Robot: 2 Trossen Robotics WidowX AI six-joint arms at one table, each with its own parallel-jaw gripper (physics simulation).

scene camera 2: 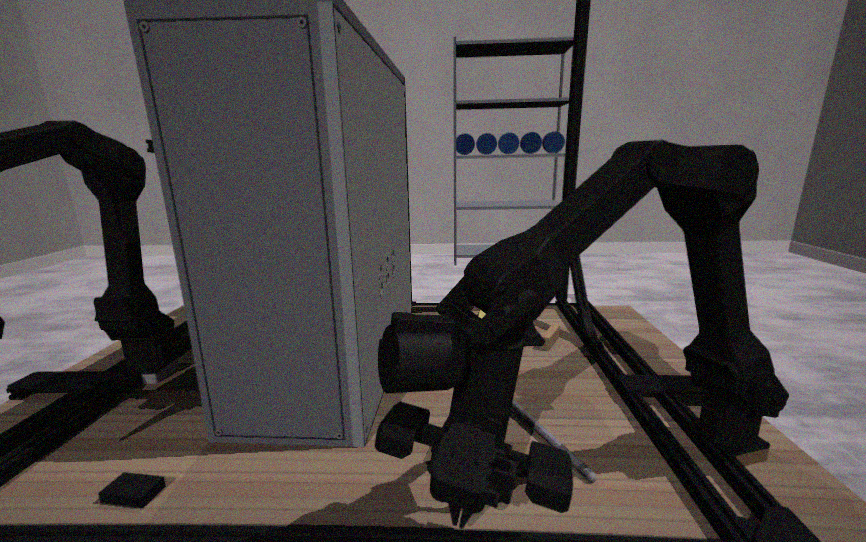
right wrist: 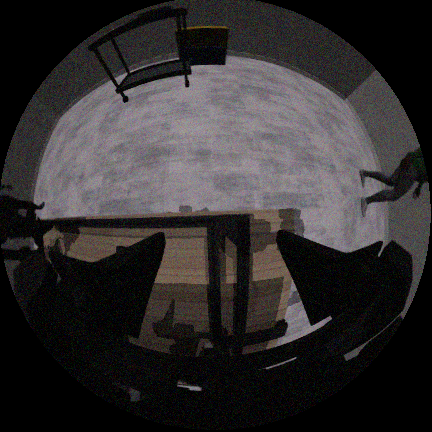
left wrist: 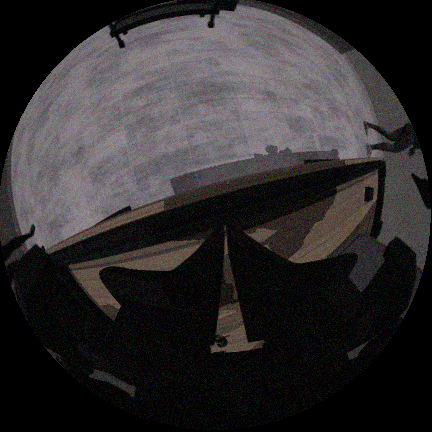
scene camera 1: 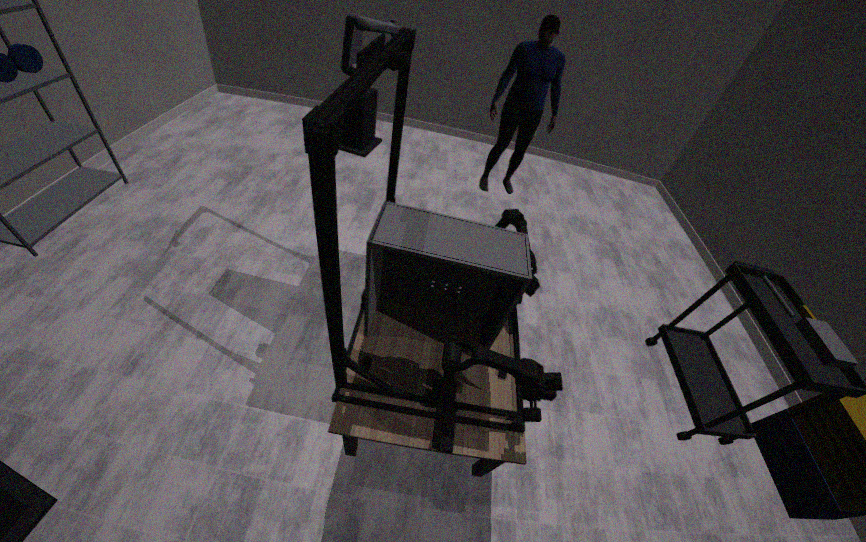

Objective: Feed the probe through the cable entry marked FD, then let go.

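Where they show: left gripper, fingertip midpoint: (scene camera 2: pixel 458 523) (right wrist: pixel 52 225) (left wrist: pixel 224 230); right gripper, fingertip midpoint: (right wrist: pixel 222 237) (scene camera 1: pixel 531 403); left arm's base at its link origin: (scene camera 2: pixel 727 436); right arm's base at its link origin: (scene camera 2: pixel 149 365) (right wrist: pixel 216 352) (scene camera 1: pixel 435 400).
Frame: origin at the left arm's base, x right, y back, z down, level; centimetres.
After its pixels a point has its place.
The grey rod-like probe (scene camera 2: pixel 552 437) @(x 6.8, y -22.2, z 0.5 cm) lies on the table in scene camera 2, its upper part hidden behind the left arm. A dark round end (left wrist: pixel 220 341) @(x 20.4, y -24.9, z 0.5 cm) shows low through the gap between the left fingers. My left gripper (scene camera 2: pixel 461 518) @(x -3.8, y -39.6, z -0.7 cm) (left wrist: pixel 224 230) @(x -3.8, y -39.6, z -0.7 cm) points down beside the probe, fingertips together, shut and empty. My right gripper (right wrist: pixel 222 237) @(x 14.9, y -94.9, z -13.2 cm) is wide open and empty, past the cabinet from the probe. The tall grey cabinet (scene camera 1: pixel 450 236) @(x 44.3, y -48.1, z -54.5 cm) (scene camera 2: pixel 242 223) @(x 18.8, y -59.7, z -29.7 cm) stands on the table. Small cable entries show as a cluster (scene camera 1: pixel 447 287) @(x 35.7, y -41.1, z -17.6 cm) (scene camera 2: pixel 387 271) @(x 35.1, y -39.5, z -17.4 cm) on its face; the FD marking is not readable.
The wooden table (scene camera 1: pixel 383 428) @(x 68.4, y -90.4, z 2.0 cm) (scene camera 2: pixel 255 479) @(x 12.3, y -61.1, z 1.9 cm) carries dark rails. A small black block (scene camera 2: pixel 131 489) @(x 13.4, y -74.6, z 0.5 cm) lies in front of the cabinet. A black frame post (scene camera 1: pixel 325 255) @(x 83.4, y -72.4, z -71.8 cm) (scene camera 2: pixel 577 95) @(x 54.1, y 9.5, z -50.0 cm) rises beside it. A cart (scene camera 1: pixel 705 377) stands at the right and a person (scene camera 1: pixel 536 70) stands behind.
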